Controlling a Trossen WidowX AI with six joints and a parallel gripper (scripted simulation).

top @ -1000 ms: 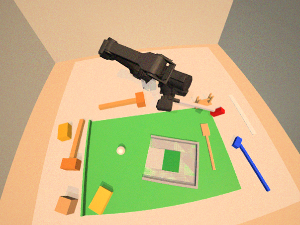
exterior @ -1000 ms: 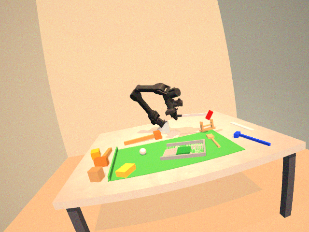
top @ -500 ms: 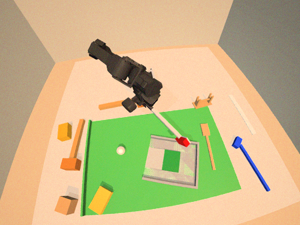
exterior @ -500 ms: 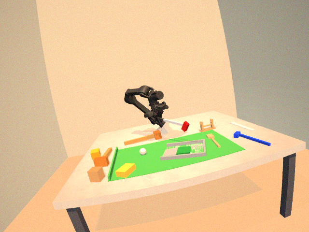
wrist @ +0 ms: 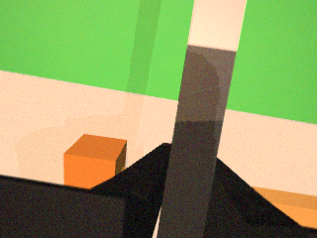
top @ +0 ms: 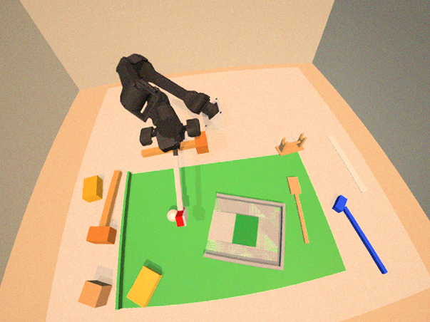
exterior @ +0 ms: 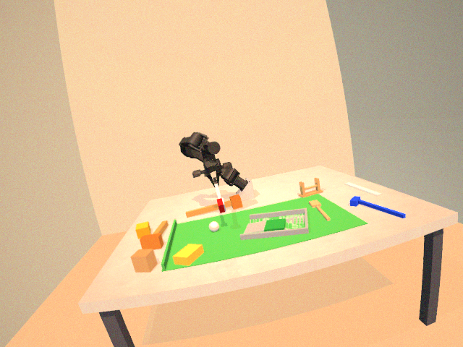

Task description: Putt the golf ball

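My gripper tip is 12 cm short of the red putter. The rest, counted from my gripper tip: wooden rack: 46 cm to the left, 11 cm below, 2 cm behind; then blue putter: 58 cm to the left, 37 cm ahead, 13 cm below; then white golf ball: 19 cm ahead, 12 cm below, 5 cm to the right.
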